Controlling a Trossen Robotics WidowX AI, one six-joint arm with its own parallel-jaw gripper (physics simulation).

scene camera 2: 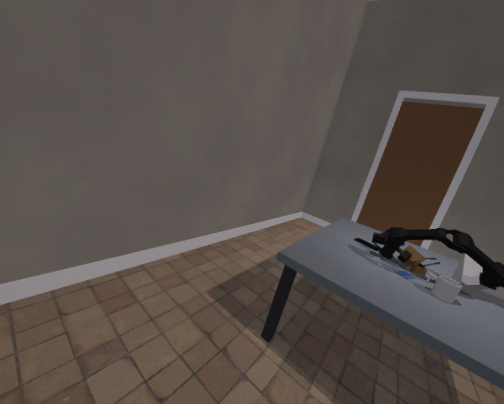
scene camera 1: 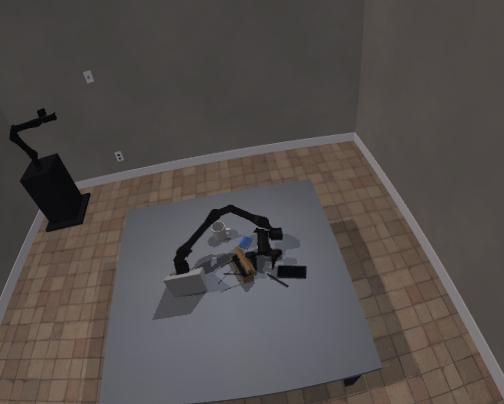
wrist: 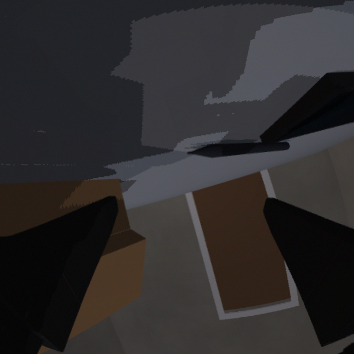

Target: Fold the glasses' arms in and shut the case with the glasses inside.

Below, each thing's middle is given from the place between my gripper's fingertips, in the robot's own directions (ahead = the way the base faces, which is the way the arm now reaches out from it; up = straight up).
My gripper is now 10 cm past the brown glasses case [wrist: 116, 281], 6 cm to the right of it and 2 cm below it. The rest, counted from my hand: thin dark stick [wrist: 221, 149] (6 cm to the right, 5 cm ahead, 3 cm below); flat black object [wrist: 318, 108] (14 cm ahead, 3 cm to the right, 3 cm below).
